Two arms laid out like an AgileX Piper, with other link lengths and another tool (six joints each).
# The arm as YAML. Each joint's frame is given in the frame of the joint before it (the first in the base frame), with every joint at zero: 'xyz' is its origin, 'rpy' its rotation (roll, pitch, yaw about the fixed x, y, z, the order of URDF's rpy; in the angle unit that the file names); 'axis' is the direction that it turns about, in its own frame. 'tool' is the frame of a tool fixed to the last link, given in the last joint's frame.
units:
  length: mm
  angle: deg
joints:
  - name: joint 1
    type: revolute
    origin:
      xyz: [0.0, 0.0, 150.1]
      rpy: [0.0, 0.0, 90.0]
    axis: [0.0, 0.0, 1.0]
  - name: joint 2
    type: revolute
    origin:
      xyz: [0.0, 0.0, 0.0]
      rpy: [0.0, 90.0, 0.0]
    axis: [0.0, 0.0, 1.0]
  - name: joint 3
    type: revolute
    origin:
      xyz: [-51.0, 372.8, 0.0]
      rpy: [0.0, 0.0, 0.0]
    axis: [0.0, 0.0, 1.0]
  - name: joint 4
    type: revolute
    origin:
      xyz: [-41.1, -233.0, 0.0]
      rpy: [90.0, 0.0, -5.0]
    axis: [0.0, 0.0, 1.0]
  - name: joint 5
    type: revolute
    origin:
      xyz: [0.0, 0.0, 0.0]
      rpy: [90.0, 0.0, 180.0]
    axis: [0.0, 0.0, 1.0]
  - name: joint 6
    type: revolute
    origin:
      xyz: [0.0, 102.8, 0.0]
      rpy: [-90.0, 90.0, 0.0]
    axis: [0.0, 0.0, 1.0]
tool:
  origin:
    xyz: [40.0, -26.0, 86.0]
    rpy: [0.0, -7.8, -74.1]
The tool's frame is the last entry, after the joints.
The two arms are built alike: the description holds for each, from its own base.
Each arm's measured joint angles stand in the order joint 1, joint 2, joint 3, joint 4, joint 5, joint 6.
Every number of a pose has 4 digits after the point. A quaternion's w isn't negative.
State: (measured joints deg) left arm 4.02 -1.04 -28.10 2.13 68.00 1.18; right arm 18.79 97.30 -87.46 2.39 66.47 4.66
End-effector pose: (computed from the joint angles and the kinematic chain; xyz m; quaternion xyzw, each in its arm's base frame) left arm -0.0161 -0.0356 0.2582 -0.9059 0.0911 -0.3984 0.1108; right arm 0.4055 0.1009 0.3409 -0.9940 0.0153 -0.0786 0.0749
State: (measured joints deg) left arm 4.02 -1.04 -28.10 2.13 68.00 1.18; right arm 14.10 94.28 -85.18 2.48 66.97 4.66
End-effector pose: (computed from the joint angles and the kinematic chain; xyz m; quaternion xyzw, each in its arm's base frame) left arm -0.0161 -0.0356 0.2582 -0.9059 0.0911 -0.3984 0.1108; right arm 0.3943 0.0632 0.3489 -0.9923 0.0558 -0.0834 0.0730
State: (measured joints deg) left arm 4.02 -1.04 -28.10 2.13 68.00 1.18; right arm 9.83 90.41 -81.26 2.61 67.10 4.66
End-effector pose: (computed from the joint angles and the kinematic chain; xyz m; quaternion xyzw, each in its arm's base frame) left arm -0.0161 -0.0356 0.2582 -0.9059 0.0911 -0.3984 0.1108; right arm 0.3727 0.0296 0.3528 -0.9896 0.0929 -0.0842 0.0705
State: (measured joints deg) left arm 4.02 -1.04 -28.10 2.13 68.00 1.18; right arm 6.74 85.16 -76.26 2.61 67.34 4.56
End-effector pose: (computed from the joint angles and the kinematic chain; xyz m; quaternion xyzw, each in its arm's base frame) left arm -0.0161 -0.0356 0.2582 -0.9059 0.0911 -0.3984 0.1108; right arm 0.3397 0.0056 0.3572 -0.9868 0.1187 -0.0862 0.0681
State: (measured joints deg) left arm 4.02 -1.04 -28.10 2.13 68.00 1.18; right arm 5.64 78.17 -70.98 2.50 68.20 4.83
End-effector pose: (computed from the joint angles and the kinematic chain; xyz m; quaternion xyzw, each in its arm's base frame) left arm -0.0161 -0.0356 0.2582 -0.9059 0.0911 -0.3984 0.1108; right arm 0.2963 -0.0056 0.3651 -0.9847 0.1295 -0.0941 0.0686
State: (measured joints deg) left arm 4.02 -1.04 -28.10 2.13 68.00 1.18; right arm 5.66 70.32 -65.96 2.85 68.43 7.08
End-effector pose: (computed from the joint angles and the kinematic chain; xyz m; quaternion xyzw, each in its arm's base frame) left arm -0.0161 -0.0356 0.2582 -0.9059 0.0911 -0.3984 0.1108; right arm 0.2508 -0.0098 0.3727 -0.9791 0.1470 -0.1142 0.0815
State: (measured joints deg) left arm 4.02 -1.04 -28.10 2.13 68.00 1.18; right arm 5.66 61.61 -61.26 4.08 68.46 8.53
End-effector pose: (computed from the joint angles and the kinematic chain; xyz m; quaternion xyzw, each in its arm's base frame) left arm -0.0161 -0.0356 0.2582 -0.9059 0.0911 -0.3984 0.1108; right arm 0.2043 -0.0112 0.3786 -0.9715 0.1572 -0.1438 0.1037
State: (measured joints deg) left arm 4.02 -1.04 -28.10 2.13 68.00 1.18; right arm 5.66 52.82 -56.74 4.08 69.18 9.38
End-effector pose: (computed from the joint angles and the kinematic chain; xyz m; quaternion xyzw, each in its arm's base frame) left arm -0.0161 -0.0356 0.2582 -0.9059 0.0911 -0.3984 0.1108; right arm 0.1580 -0.0160 0.3778 -0.9651 0.1608 -0.1725 0.1137
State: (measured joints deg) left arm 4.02 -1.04 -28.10 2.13 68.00 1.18; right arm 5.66 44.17 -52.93 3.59 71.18 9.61
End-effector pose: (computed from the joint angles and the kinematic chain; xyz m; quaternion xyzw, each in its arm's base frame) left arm -0.0161 -0.0356 0.2582 -0.9059 0.0911 -0.3984 0.1108; right arm 0.1131 -0.0218 0.3713 -0.9604 0.1592 -0.1968 0.1166
